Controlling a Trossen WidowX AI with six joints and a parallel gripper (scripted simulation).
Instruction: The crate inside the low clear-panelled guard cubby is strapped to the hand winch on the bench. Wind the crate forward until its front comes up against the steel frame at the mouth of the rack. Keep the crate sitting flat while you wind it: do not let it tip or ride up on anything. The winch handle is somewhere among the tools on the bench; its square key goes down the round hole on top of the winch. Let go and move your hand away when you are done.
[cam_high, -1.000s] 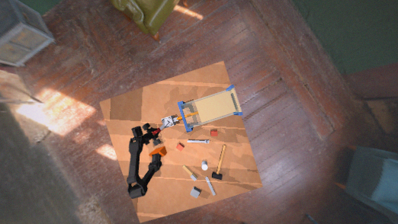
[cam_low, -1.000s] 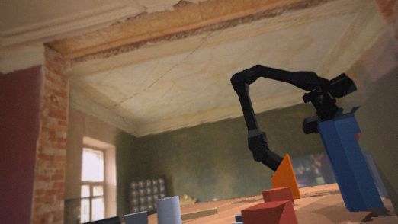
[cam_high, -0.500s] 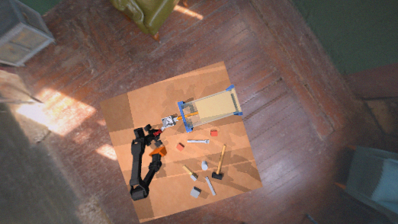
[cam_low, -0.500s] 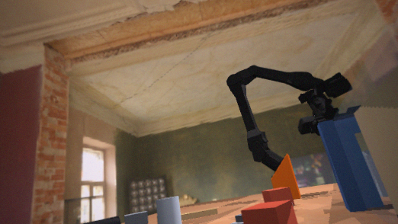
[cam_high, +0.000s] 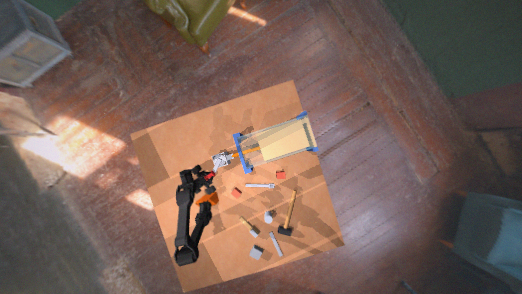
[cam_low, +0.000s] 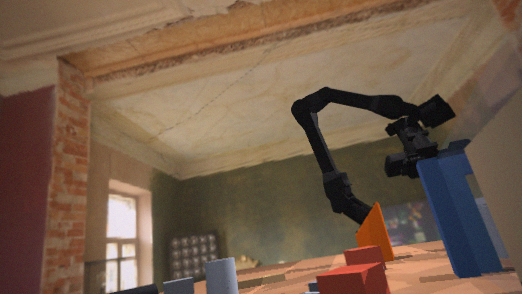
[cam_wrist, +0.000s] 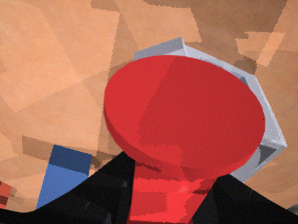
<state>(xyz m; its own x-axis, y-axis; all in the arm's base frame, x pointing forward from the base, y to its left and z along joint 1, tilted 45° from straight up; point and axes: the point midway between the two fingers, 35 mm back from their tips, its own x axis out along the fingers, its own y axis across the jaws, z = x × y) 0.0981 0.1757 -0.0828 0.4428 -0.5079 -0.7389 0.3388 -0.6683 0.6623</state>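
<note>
My gripper tip is 10 mm short of the winch handle, 20 mm to the right of it and 30 mm above it. The rest, counted from my gripper tip: grey hand winch 40 mm ahead, 60 mm to the left, 100 mm below; red knob 20 mm behind, 10 mm to the right; clear-panelled guard cubby 450 mm ahead, 90 mm to the left, 20 mm below.
</note>
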